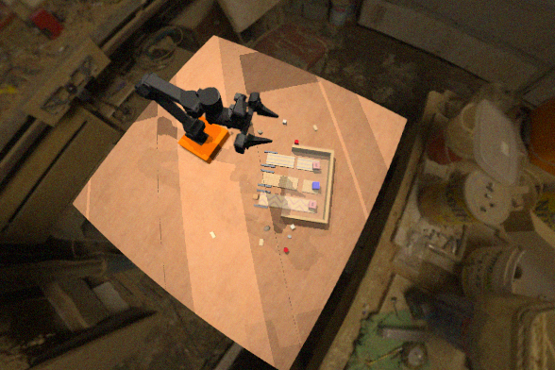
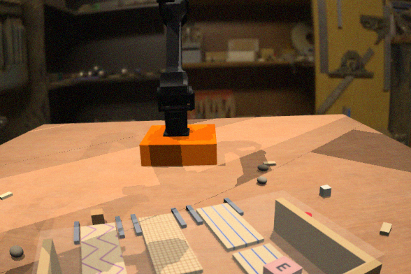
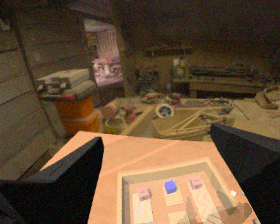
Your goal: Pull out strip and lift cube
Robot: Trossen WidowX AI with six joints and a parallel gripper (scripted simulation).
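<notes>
My gripper tip is now 2 cm past the brown tab, 17 cm to the left of it and 37 cm above it. The rest, counted from my gripper tip: zigzag strip: 11 cm ahead, 12 cm to the right, 38 cm below.
</notes>
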